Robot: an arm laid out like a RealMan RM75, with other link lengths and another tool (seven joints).
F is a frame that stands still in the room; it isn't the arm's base.
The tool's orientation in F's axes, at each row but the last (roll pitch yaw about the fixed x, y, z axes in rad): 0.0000, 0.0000, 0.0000; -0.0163, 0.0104, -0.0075; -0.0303, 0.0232, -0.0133; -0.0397, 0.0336, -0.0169; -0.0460, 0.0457, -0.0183; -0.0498, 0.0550, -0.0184; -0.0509, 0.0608, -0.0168
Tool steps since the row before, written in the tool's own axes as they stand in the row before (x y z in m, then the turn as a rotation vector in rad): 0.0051, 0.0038, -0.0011, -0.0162, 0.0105, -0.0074; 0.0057, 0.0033, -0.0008, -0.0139, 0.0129, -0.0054; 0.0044, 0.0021, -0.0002, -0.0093, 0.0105, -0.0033; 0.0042, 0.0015, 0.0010, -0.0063, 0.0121, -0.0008; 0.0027, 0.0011, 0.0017, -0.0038, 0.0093, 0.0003; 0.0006, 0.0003, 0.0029, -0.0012, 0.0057, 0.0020; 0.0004, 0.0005, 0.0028, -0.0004, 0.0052, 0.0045
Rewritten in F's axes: 0.0051, 0.0038, -0.0011, -0.0162, 0.0105, -0.0074; 0.0057, 0.0032, -0.0009, -0.0139, 0.0129, -0.0055; 0.0044, 0.0020, -0.0004, -0.0092, 0.0105, -0.0034; 0.0043, 0.0015, 0.0008, -0.0061, 0.0122, -0.0011; 0.0028, 0.0011, 0.0015, -0.0036, 0.0094, 0.0000; 0.0008, 0.0004, 0.0028, -0.0010, 0.0058, 0.0018; 0.0006, 0.0006, 0.0027, -0.0001, 0.0054, 0.0042
